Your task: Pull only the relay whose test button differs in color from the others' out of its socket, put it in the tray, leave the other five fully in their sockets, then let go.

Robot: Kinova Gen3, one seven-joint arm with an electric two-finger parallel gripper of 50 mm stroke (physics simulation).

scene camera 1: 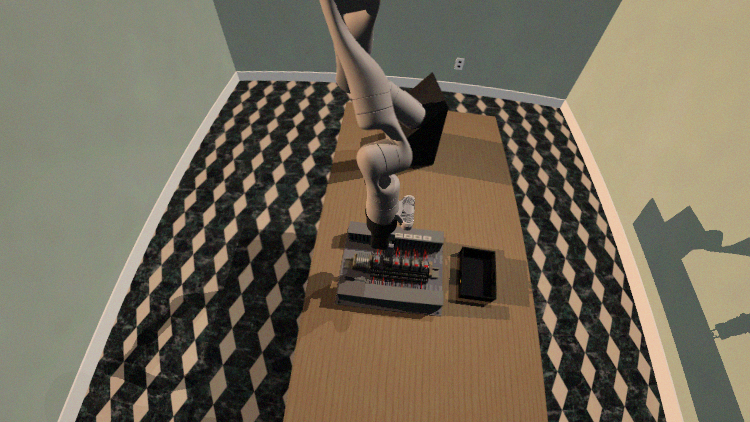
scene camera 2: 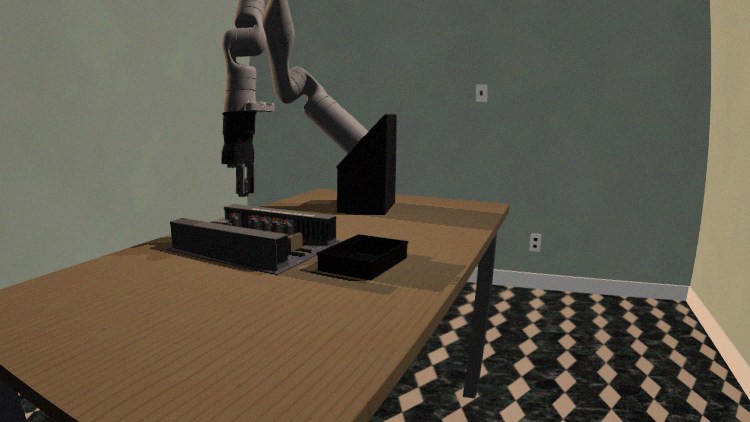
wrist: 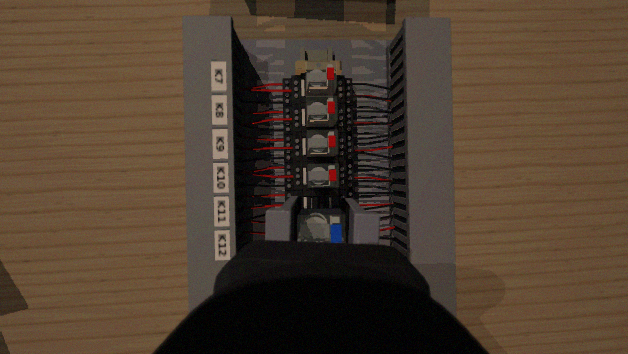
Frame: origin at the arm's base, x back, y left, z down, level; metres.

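Where they show: gripper, between the fingertips: [scene camera 1: 389, 250] [scene camera 2: 245, 193] [wrist: 321, 212]; arm's base, origin of its link: [scene camera 1: 415, 117] [scene camera 2: 359, 144].
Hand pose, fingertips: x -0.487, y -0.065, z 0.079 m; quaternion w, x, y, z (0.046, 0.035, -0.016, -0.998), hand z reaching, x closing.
Things, the pixels of their centre, and the offset from my fingertips. "*": a spot on its surface instead. Level surfaces: height alone.
- relay with the blue test button, middle of its body: [wrist: 320, 227] [scene camera 2: 243, 186] dz -0.014, dx +0.002, dy -0.007 m
- red-button relay, middle of its body: [scene camera 2: 233, 222] [scene camera 1: 376, 261] dz +0.069, dx -0.005, dy -0.034 m
- black tray, a spot on its surface: [scene camera 2: 345, 264] [scene camera 1: 478, 298] * dz +0.095, dx -0.093, dy +0.285 m
- tan end block, middle of its body: [wrist: 317, 71] [scene camera 2: 294, 242] dz +0.091, dx -0.011, dy +0.134 m
- wooden table, height of its surface: dz +0.117 m
The relay with the blue test button [wrist: 317, 229] is between the fingers of my gripper [wrist: 321, 212] [scene camera 2: 244, 193], which is shut on it. The gripper hangs above the relay row, and the relay is clear of its socket. Four relays with red buttons [wrist: 316, 79] [wrist: 317, 111] [wrist: 318, 145] [wrist: 319, 176] sit in their sockets beside labels K7 to K10. Another red-button relay [scene camera 1: 377, 262] [scene camera 2: 233, 218] sits at the left end, past a gap in the row; the gripper hides it in the wrist view. The black tray [scene camera 1: 476, 300] [scene camera 2: 345, 264] stands right of the panel.
Two tall grey wire ducts [wrist: 207, 150] [wrist: 431, 150] flank the row, with red and black wires between. A tan end block [scene camera 2: 295, 241] stands at the row's tray end. The arm's black mount [scene camera 2: 361, 183] stands farther back on the wooden table [scene camera 1: 419, 362].
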